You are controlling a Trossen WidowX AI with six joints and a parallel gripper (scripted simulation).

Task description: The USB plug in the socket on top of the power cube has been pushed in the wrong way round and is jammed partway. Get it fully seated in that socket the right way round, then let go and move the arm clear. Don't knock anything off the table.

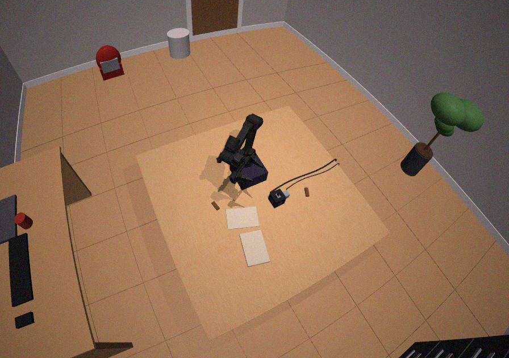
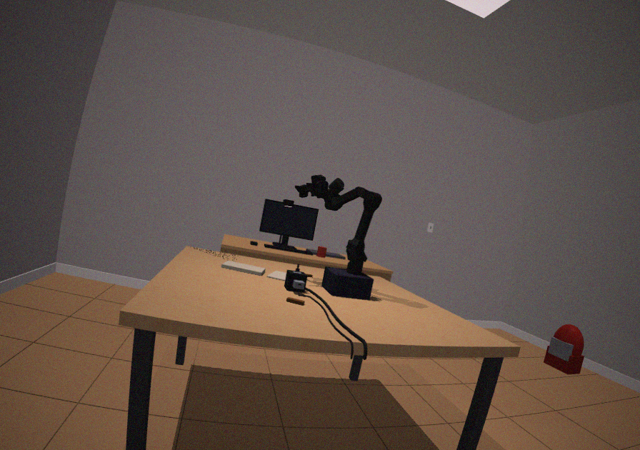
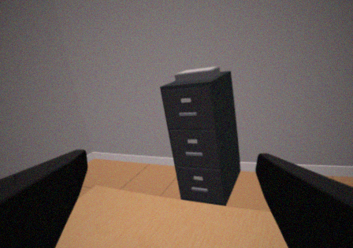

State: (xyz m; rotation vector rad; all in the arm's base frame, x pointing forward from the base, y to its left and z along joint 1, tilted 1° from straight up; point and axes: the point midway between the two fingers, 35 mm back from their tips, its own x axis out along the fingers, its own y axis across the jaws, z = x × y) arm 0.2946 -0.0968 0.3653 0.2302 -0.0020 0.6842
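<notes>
My gripper tip is 37 cm above the usb plug, 19 cm to the right of it and 6 cm past it. Round my gripper tip: grey-rimmed socket: 39 cm below, 19 cm to the left, 6 cm behind.
</notes>
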